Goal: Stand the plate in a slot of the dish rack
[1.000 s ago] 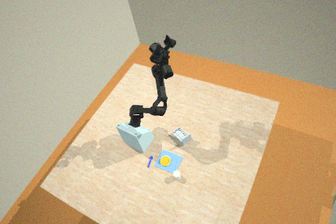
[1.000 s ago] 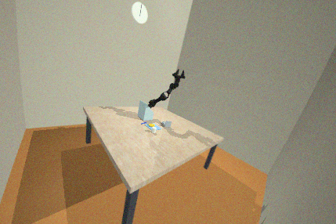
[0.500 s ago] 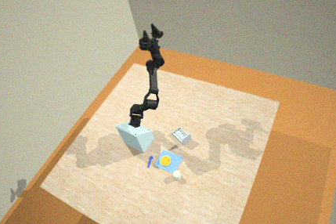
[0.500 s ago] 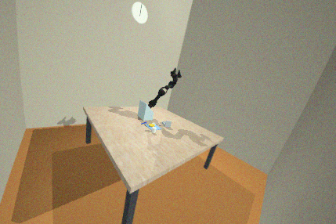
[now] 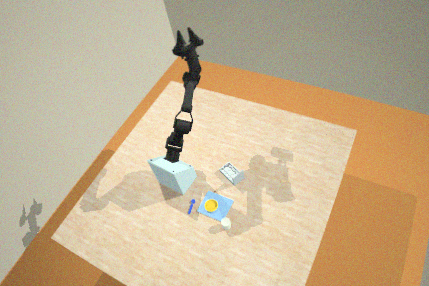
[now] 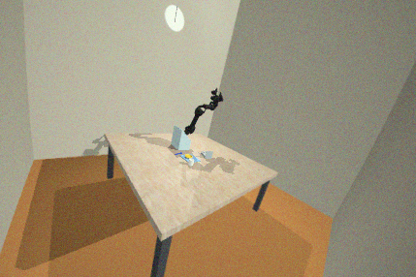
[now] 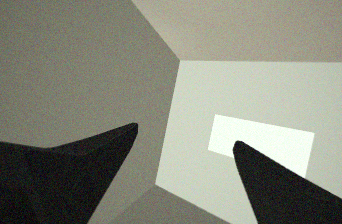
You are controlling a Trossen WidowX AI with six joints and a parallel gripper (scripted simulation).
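My gripper tip is 330 mm short of the yellow plate, 480 mm to the left of it and 670 mm above it. From my gripper tip the other things lie so: blue spoon (230 mm ahead, 520 mm to the right, 690 mm below); then light blue mat (340 mm ahead, 470 mm to the right, 690 mm below); then grey dish rack (320 mm ahead, 260 mm to the right, 670 mm below).
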